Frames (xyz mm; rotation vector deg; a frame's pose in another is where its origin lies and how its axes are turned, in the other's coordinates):
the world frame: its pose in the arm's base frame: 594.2 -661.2 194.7 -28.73 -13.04 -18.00
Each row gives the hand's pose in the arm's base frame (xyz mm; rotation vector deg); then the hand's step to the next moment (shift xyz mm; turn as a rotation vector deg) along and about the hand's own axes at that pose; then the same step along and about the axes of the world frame.
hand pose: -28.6 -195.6 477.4 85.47 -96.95 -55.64
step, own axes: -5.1 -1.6 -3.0 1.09 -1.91 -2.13
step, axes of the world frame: 2.6 5.2 1.8 2.62 0.00 -1.58
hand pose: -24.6 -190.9 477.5 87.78 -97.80 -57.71
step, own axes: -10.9 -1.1 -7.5 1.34 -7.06 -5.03
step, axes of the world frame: 6.4 9.6 6.6 6.66 2.38 -5.18
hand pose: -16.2 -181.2 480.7 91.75 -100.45 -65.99
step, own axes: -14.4 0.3 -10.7 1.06 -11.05 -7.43
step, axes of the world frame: 10.2 9.6 11.2 10.00 4.61 -7.57
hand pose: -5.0 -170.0 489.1 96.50 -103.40 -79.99
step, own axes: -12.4 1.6 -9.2 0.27 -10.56 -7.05
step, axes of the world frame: 10.1 4.4 11.0 9.61 4.91 -6.69
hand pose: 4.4 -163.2 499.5 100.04 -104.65 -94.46
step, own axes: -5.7 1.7 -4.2 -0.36 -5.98 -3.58
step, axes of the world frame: 4.9 -0.1 5.4 5.21 3.21 -3.35
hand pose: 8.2 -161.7 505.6 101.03 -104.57 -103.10
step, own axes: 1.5 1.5 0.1 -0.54 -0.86 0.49
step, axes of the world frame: -1.1 -1.8 -0.5 0.04 1.12 0.07
